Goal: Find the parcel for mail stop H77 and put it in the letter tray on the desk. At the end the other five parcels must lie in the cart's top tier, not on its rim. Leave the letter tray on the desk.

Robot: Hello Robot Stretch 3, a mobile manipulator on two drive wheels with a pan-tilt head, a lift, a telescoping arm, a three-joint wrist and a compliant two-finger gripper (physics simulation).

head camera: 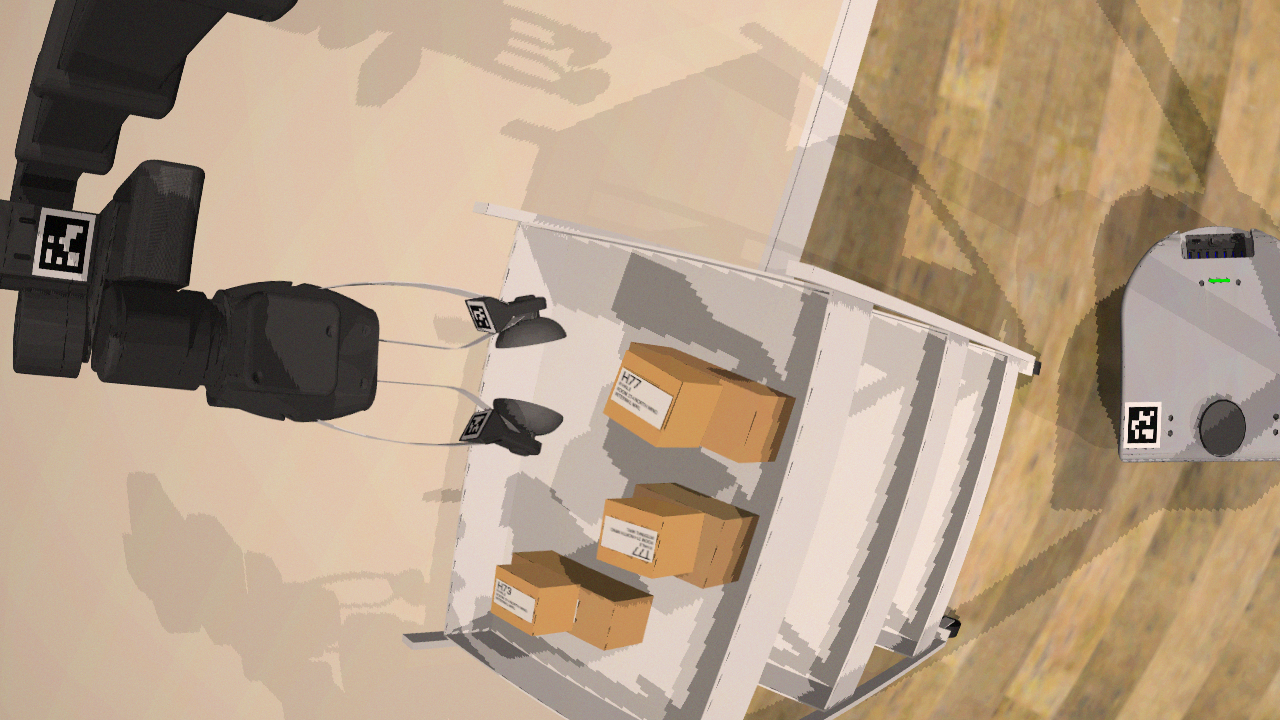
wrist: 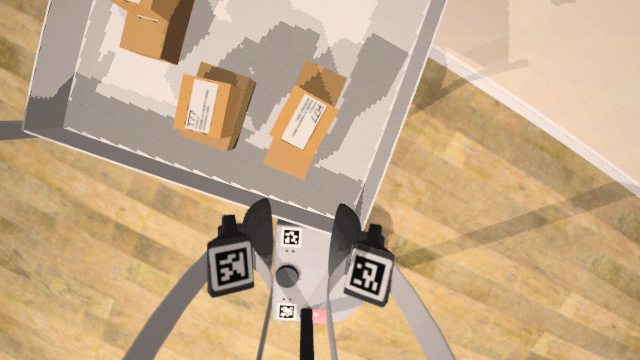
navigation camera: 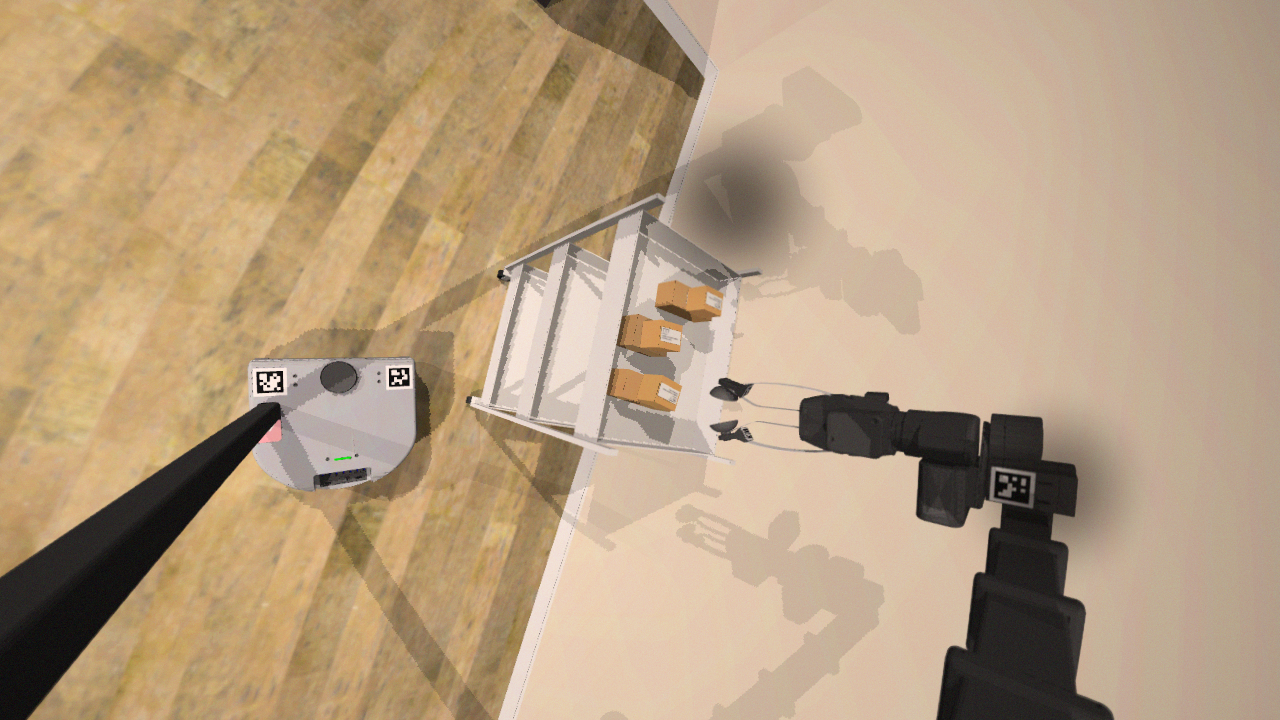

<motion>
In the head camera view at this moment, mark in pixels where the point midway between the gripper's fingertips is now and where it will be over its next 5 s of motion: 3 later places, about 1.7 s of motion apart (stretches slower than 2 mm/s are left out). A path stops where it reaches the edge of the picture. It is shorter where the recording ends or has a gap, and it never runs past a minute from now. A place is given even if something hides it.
My gripper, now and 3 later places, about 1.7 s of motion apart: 553, 378; 417, 377; 508, 386; 491, 391
</motion>
